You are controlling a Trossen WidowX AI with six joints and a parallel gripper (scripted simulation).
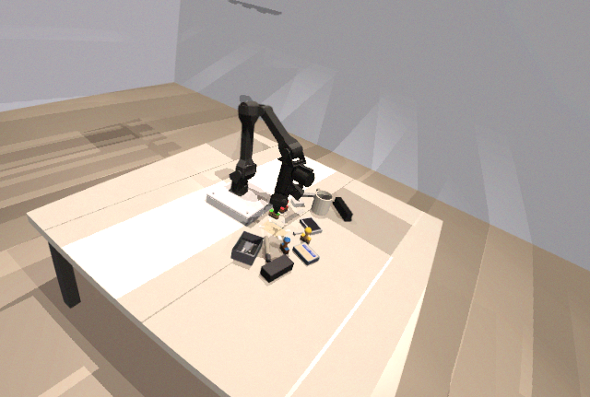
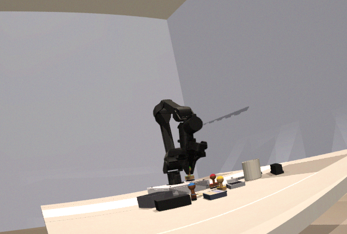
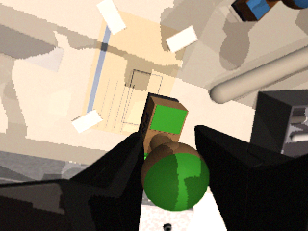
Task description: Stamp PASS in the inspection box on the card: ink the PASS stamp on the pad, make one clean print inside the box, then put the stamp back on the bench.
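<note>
Now: the card 1 cm ahead of my gripper tip, 1 cm to the left of it and 9 cm below it. From my gripper tip the other things lie so: green-knobbed PASS stamp 1 cm behind, 1 cm below; then yellow-knobbed HOLD stamp 13 cm ahead, 3 cm to the left, 7 cm below; then blue-knobbed stamp 9 cm ahead, 8 cm to the right, 7 cm below.
</note>
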